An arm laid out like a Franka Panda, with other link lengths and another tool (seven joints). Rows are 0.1 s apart.
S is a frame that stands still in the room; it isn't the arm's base.
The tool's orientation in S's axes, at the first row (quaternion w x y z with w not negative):
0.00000 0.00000 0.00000 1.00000
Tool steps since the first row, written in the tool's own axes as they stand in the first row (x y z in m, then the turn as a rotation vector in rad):
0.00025 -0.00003 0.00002 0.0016 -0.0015 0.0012
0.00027 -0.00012 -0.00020 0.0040 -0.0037 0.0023
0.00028 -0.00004 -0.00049 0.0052 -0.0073 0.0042
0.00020 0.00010 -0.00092 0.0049 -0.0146 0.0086
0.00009 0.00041 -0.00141 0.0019 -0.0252 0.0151
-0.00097 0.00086 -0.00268 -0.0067 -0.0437 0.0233
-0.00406 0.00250 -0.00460 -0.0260 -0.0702 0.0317
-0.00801 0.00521 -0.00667 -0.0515 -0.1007 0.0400
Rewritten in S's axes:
-0.00025 0.00003 0.00002 -0.0016 0.0015 0.0012
-0.00027 0.00012 -0.00020 -0.0040 0.0037 0.0023
-0.00028 0.00004 -0.00049 -0.0052 0.0073 0.0042
-0.00020 -0.00010 -0.00092 -0.0049 0.0146 0.0086
-0.00009 -0.00041 -0.00141 -0.0019 0.0252 0.0151
0.00097 -0.00086 -0.00268 0.0067 0.0437 0.0233
0.00406 -0.00250 -0.00460 0.0260 0.0702 0.0317
0.00801 -0.00521 -0.00667 0.0515 0.1007 0.0400

